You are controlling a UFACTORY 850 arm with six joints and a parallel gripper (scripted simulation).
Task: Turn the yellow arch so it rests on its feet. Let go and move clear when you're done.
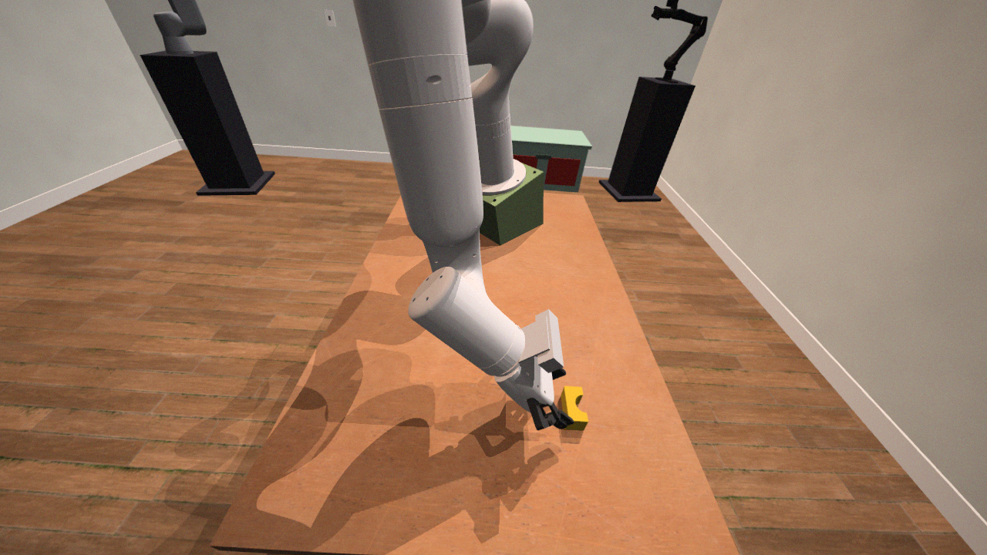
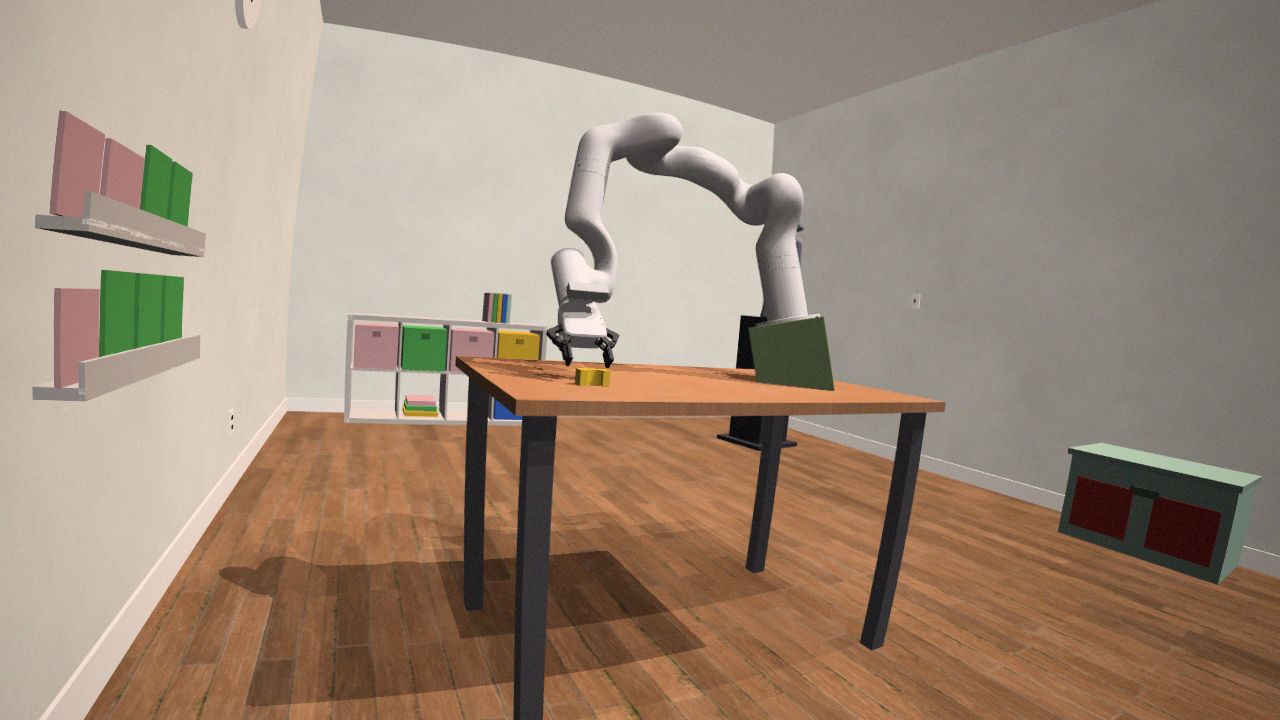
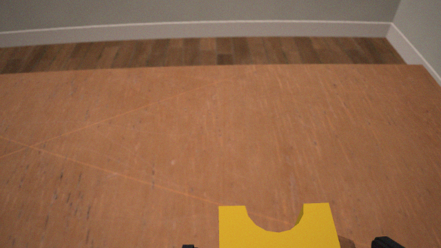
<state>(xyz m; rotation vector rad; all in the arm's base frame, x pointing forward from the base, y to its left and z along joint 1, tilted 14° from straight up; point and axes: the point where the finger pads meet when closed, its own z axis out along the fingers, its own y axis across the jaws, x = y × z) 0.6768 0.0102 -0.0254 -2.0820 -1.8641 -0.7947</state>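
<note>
Right now my hand is 3 cm to the right of the yellow arch, 3 cm above it and 1 cm short of it.
</note>
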